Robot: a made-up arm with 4 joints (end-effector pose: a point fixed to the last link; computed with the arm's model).
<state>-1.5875 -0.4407 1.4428 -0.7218</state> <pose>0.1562 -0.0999 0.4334 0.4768 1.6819 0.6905</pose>
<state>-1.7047 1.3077 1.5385 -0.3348</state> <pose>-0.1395 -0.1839 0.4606 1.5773 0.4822 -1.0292</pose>
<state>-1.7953 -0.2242 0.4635 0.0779</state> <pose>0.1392 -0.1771 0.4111 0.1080 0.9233 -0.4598</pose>
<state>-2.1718 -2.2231 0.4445 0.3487</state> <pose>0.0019 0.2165 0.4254 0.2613 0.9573 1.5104</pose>
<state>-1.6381 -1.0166 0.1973 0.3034</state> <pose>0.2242 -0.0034 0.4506 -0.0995 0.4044 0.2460</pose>
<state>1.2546 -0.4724 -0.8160 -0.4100</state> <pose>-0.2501 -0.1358 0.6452 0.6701 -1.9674 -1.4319</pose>
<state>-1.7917 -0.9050 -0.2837 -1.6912</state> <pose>0.1798 -0.0616 0.4214 -1.5699 1.8078 -0.1178</pose>
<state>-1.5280 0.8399 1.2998 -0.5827</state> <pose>-0.0461 -0.2161 0.4427 1.2533 0.9749 -0.5116</pose>
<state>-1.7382 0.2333 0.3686 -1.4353</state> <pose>0.0262 -0.2246 0.4404 -0.0689 2.2669 -0.3160</pose>
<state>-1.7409 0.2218 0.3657 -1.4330</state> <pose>0.0283 -0.2240 0.4398 -0.0825 2.2668 -0.3117</pose>
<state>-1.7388 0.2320 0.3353 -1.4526</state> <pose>0.0260 -0.2253 0.4416 -0.0970 2.2855 -0.3389</pose>
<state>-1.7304 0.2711 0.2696 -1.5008</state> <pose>0.0177 -0.2285 0.4465 -0.1082 2.3303 -0.4077</pose>
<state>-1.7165 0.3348 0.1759 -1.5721</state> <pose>0.0041 -0.2323 0.4540 -0.1065 2.3988 -0.5111</pose>
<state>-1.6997 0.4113 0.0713 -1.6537</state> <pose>-0.0124 -0.2348 0.4625 -0.0836 2.4810 -0.6290</pose>
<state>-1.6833 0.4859 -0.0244 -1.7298</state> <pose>-0.0284 -0.2351 0.4701 -0.0415 2.5609 -0.7372</pose>
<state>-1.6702 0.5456 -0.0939 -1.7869</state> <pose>-0.0411 -0.2340 0.4756 0.0069 2.6222 -0.8157</pose>
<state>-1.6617 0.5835 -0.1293 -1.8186</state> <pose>-0.0490 -0.2328 0.4785 0.0462 2.6559 -0.8563</pose>
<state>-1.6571 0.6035 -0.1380 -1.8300</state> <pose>-0.0531 -0.2321 0.4796 0.0722 2.6669 -0.8683</pose>
